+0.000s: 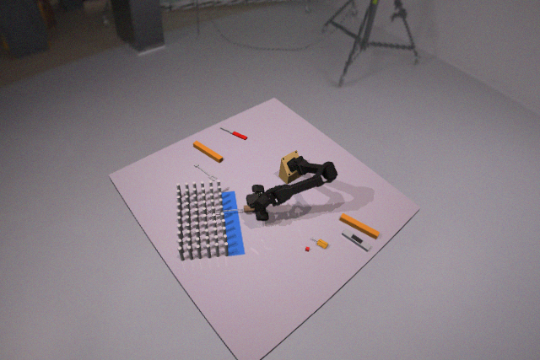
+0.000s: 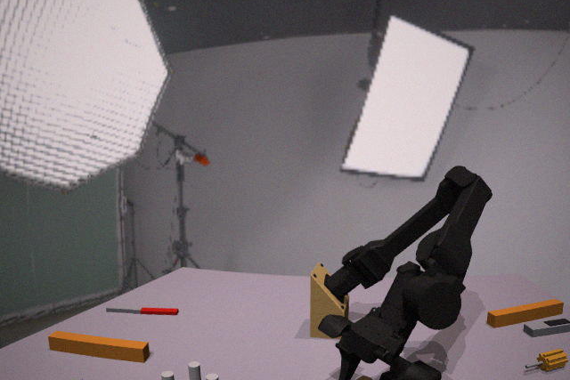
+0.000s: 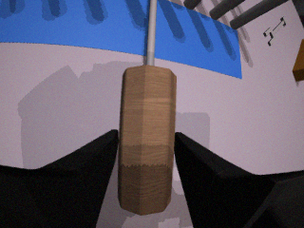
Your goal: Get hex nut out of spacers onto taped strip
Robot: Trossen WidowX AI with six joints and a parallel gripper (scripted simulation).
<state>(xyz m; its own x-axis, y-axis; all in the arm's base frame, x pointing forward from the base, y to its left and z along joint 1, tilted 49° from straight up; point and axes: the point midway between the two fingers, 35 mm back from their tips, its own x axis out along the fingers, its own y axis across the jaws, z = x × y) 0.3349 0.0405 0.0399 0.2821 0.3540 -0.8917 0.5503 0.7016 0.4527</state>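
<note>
Right now the blue taped strip is 120 mm ahead of my gripper tip, 40 mm below it and 20 mm to the right of it. Round my gripper tip: red cube: 350 mm to the left, 50 mm behind, 30 mm below; then small yellow tool: 370 mm to the left, 130 mm behind, 20 mm below; then hook tool: 90 mm ahead, 60 mm to the right.
</note>
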